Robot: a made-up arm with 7 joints. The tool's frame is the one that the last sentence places. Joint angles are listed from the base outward.
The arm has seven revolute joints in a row. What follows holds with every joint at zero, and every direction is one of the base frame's.
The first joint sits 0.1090 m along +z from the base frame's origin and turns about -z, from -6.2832 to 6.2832 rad.
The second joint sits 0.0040 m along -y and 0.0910 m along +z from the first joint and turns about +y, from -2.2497 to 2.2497 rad.
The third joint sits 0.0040 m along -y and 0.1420 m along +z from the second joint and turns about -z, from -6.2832 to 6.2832 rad.
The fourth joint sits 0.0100 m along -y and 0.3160 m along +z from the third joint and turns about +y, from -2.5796 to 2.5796 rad.
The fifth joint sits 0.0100 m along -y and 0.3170 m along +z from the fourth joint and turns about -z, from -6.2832 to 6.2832 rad.
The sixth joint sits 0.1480 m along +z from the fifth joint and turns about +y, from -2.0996 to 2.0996 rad.
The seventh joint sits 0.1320 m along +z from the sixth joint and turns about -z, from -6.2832 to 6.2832 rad.
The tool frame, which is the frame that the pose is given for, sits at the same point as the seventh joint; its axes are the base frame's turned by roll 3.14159, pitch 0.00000 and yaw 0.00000 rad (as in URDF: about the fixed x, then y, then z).
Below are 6 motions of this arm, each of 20 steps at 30 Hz.
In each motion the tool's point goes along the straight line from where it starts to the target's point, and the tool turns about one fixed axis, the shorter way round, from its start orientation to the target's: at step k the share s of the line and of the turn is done. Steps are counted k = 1, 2, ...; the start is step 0. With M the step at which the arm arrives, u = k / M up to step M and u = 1 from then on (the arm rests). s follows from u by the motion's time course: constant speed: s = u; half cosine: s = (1 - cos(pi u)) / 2; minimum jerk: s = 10 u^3 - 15 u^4 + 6 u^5.
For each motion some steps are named. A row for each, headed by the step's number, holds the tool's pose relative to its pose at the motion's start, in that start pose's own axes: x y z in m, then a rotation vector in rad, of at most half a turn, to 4 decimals.
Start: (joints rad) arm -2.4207 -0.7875 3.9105 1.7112 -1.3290 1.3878 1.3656
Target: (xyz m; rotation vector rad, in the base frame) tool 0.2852 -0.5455 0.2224 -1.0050 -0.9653 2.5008
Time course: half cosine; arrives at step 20
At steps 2, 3, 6, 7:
2: -0.0011 -0.0014 0.0006 -0.0083 -0.0012 0.0061
3: -0.0025 -0.0031 0.0012 -0.0186 -0.0027 0.0136
6: -0.0094 -0.0116 0.0047 -0.0703 -0.0103 0.0514
7: -0.0124 -0.0153 0.0062 -0.0931 -0.0137 0.0681

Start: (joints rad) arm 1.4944 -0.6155 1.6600 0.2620 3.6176 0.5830 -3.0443
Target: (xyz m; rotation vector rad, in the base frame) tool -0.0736 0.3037 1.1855 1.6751 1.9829 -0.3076
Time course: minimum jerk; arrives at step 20
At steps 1, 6, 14, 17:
1: -0.0003 -0.0003 -0.0001 -0.0003 -0.0005 0.0010
6: -0.0357 -0.0368 -0.0084 -0.0493 -0.0658 0.1403
14: -0.1832 -0.1888 -0.0432 -0.2528 -0.3376 0.7201
17: -0.2130 -0.2195 -0.0502 -0.2940 -0.3927 0.8375

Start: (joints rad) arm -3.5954 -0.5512 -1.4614 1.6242 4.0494 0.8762 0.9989
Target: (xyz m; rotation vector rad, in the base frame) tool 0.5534 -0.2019 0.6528 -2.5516 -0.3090 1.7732
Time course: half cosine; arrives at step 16
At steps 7, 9, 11, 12, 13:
7: 0.0362 -0.0710 -0.0070 -0.2114 0.0283 0.1535
9: 0.0538 -0.1055 -0.0104 -0.3139 0.0420 0.2279
11: 0.0700 -0.1373 -0.0135 -0.4085 0.0547 0.2966
12: 0.0768 -0.1506 -0.0149 -0.4483 0.0600 0.3255
13: 0.0824 -0.1616 -0.0159 -0.4810 0.0644 0.3492

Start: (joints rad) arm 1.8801 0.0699 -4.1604 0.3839 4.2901 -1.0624 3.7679
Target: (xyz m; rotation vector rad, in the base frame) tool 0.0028 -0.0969 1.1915 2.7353 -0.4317 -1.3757
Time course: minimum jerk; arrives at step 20
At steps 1, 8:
1: 0.0001 0.0002 0.0003 0.0013 -0.0006 0.0000
8: 0.0219 0.0685 0.0716 0.3447 -0.1579 0.0008

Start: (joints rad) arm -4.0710 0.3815 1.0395 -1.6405 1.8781 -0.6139 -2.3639
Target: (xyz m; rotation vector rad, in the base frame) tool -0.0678 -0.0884 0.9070 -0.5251 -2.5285 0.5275
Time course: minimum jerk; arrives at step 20
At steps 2, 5, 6, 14, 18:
2: 0.0028 0.0004 0.0041 0.0094 -0.0064 0.0077
5: 0.0342 0.0053 0.0492 0.1139 -0.0768 0.0935
6: 0.0538 0.0084 0.0775 0.1794 -0.1210 0.1473
14: 0.2763 0.0430 0.3977 0.9208 -0.6210 0.7561
18: 0.3273 0.0510 0.4712 1.0908 -0.7356 0.8957

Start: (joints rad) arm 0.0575 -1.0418 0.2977 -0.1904 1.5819 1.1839 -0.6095
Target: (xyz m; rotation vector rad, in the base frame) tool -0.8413 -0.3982 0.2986 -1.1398 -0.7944 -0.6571
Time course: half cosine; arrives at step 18
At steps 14, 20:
14: 0.1680 0.2458 -0.2429 0.4608 -0.5408 -0.5713
20: 0.1902 0.2783 -0.2751 0.5218 -0.6125 -0.6470

